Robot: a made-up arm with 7 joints.
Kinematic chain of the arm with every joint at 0, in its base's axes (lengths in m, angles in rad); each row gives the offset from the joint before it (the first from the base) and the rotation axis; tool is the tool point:
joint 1: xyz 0 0 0 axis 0 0.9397 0.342
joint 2: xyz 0 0 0 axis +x
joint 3: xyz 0 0 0 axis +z
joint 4: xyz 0.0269 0 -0.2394 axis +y
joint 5: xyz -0.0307 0 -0.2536 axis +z
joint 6: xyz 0 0 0 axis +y
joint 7: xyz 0 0 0 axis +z
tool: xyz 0 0 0
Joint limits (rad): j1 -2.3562..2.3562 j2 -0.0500..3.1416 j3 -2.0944..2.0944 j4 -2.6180..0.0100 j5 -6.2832..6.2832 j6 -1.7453..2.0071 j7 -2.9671..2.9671
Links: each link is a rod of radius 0.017 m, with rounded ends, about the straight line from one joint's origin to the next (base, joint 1, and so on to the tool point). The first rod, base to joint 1, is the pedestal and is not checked.
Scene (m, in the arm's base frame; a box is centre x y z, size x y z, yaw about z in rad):
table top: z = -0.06
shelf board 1: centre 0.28 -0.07 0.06 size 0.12 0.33 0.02 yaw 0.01
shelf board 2: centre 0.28 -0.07 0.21 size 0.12 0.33 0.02 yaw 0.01
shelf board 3: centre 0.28 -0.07 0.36 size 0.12 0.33 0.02 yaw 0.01
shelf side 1: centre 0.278 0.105 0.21 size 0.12 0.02 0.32 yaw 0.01
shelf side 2: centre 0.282 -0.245 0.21 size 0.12 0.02 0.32 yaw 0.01
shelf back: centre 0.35 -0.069 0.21 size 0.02 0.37 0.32 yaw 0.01
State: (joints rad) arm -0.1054 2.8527 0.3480 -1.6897 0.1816 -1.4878 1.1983
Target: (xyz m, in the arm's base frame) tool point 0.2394 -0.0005 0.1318
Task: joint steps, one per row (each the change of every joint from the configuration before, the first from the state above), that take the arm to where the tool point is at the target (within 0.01 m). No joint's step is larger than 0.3 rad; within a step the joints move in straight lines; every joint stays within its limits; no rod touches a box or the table.
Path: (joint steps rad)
1: -0.1839 -0.1017 -0.0037 -0.1426 0.0000 0.0000 0.0000
2: -0.1839 -0.1016 -0.0037 -0.1426 0.0000 0.0000 0.0000
3: -0.0494 0.0640 -0.2162 -0.2866 0.0000 0.0000 0.0000
4: -0.0493 0.0640 -0.2161 -0.2866 0.0000 0.0000 0.0000
5: 0.2610 -0.0109 0.1306 0.1695 0.0000 0.0000 0.0000
6: 0.2610 -0.0108 0.1305 0.1694 0.0000 0.0000 0.0000

